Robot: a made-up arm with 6 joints.
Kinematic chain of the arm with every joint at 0, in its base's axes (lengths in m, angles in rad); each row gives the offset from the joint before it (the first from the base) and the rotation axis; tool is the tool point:
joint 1: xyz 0 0 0.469 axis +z
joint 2: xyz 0 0 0 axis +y
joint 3: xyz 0 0 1.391 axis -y
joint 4: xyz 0 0 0 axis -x
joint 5: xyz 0.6 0 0 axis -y
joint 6: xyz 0 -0.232 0 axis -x
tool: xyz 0 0 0
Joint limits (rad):
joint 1: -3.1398..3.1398
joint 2: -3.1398..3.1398
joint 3: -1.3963..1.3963
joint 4: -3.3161..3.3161
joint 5: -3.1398..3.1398
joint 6: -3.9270..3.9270
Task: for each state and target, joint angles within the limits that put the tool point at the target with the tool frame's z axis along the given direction. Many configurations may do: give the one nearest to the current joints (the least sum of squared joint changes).
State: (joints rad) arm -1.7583 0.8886 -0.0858 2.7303 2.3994 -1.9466
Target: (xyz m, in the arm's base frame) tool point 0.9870 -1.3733 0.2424 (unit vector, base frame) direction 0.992 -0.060 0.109
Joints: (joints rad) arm -1.0569 1.3545 0.1041 2.4901 2.3899 -1.6685
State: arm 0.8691 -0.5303 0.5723 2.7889 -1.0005 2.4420
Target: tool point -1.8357 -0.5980 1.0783 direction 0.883 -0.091 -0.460
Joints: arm 0.3823 -1.2819 1.2047 2.1657 -1.2710 2.8095
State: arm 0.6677 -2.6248 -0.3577 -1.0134 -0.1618 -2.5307
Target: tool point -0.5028 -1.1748 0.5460 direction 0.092 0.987 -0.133
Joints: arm 1.0585 -1.9784 -0.1162 -0.9361 -0.4430 -2.6991
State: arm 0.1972 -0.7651 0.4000 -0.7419 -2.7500 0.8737
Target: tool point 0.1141 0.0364 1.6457 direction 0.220 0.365 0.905
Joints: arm 0.1351 -0.3789 -0.1921 -1.6602 -2.3264 0.9381
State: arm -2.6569 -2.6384 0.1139 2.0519 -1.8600 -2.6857
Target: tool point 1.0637 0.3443 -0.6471 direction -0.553 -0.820 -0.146
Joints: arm -2.6707 -2.7652 -0.1617 2.4307 -2.1664 -2.9847
